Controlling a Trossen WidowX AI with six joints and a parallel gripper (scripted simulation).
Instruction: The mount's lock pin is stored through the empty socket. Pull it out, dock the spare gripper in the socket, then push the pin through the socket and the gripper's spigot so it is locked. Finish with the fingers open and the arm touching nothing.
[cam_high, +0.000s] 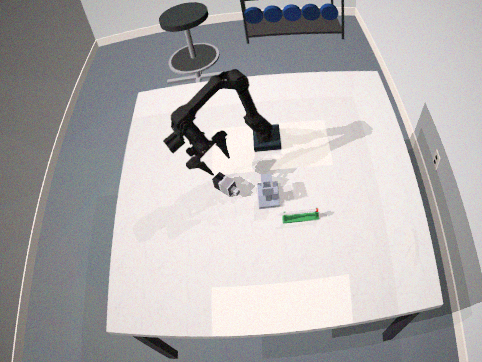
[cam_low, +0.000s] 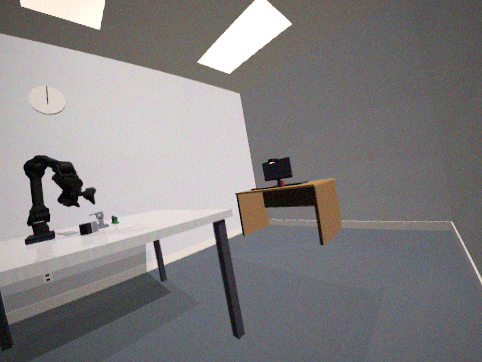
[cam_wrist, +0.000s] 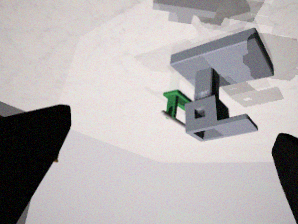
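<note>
My gripper tip is 120 mm above the spare gripper. Also, from my gripper tip: green cradle (200 mm ahead, 250 mm to the left, 130 mm below); then mount (80 mm ahead, 150 mm to the left, 100 mm below).
</note>
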